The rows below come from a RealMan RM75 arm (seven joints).
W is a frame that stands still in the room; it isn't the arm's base.
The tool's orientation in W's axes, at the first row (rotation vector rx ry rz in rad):
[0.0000, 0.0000, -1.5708]
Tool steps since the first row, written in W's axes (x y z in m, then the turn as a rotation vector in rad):
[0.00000, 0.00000, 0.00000, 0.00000, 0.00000, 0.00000]
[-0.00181, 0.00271, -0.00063, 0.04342, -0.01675, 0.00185]
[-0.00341, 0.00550, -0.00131, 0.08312, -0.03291, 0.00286]
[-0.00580, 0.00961, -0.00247, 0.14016, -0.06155, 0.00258]
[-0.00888, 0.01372, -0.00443, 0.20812, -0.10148, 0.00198]
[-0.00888, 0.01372, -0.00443, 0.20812, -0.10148, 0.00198]
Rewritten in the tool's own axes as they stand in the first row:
[0.00000, 0.00000, 0.00000, 0.00000, 0.00000, 0.00000]
[-0.00271, -0.00181, -0.00063, 0.01675, 0.04342, 0.00185]
[-0.00550, -0.00341, -0.00131, 0.03291, 0.08312, 0.00286]
[-0.00961, -0.00580, -0.00247, 0.06155, 0.14016, 0.00258]
[-0.01372, -0.00888, -0.00443, 0.10148, 0.20812, 0.00198]
[-0.01372, -0.00888, -0.00443, 0.10148, 0.20812, 0.00198]

